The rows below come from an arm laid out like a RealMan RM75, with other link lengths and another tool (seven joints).
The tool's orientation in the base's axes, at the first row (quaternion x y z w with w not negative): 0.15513 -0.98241 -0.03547 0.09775
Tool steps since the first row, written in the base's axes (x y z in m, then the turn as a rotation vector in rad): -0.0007 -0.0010 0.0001 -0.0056 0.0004 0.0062; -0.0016 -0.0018 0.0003 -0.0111 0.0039 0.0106; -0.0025 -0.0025 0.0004 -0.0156 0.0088 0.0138; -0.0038 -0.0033 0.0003 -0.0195 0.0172 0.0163; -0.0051 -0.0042 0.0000 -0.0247 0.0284 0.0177; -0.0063 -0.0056 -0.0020 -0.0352 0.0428 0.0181; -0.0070 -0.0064 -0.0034 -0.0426 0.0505 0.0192; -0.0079 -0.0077 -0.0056 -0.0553 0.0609 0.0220; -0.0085 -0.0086 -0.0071 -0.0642 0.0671 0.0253; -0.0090 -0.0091 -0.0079 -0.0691 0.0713 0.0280
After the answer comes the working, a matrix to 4 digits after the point.
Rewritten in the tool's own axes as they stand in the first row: 0.0010 -0.0007 0.0000 0.0062 0.0027 -0.0049; 0.0021 -0.0012 0.0000 0.0111 0.0081 -0.0080; 0.0032 -0.0016 0.0000 0.0143 0.0144 -0.0100; 0.0046 -0.0020 0.0003 0.0158 0.0238 -0.0113; 0.0061 -0.0025 0.0009 0.0174 0.0361 -0.0112; 0.0073 -0.0036 0.0030 0.0228 0.0529 -0.0089; 0.0079 -0.0043 0.0045 0.0275 0.0626 -0.0081; 0.0088 -0.0055 0.0068 0.0366 0.0765 -0.0079; 0.0093 -0.0063 0.0083 0.0435 0.0854 -0.0091; 0.0098 -0.0067 0.0092 0.0473 0.0911 -0.0106
The tool's axes in the first row as the columns of a matrix, in the base's axes (rounded; the answer above uses it unrounded):
-0.9328 -0.2979 -0.2031
-0.3117 0.9494 0.0394
0.1811 0.1000 -0.9784

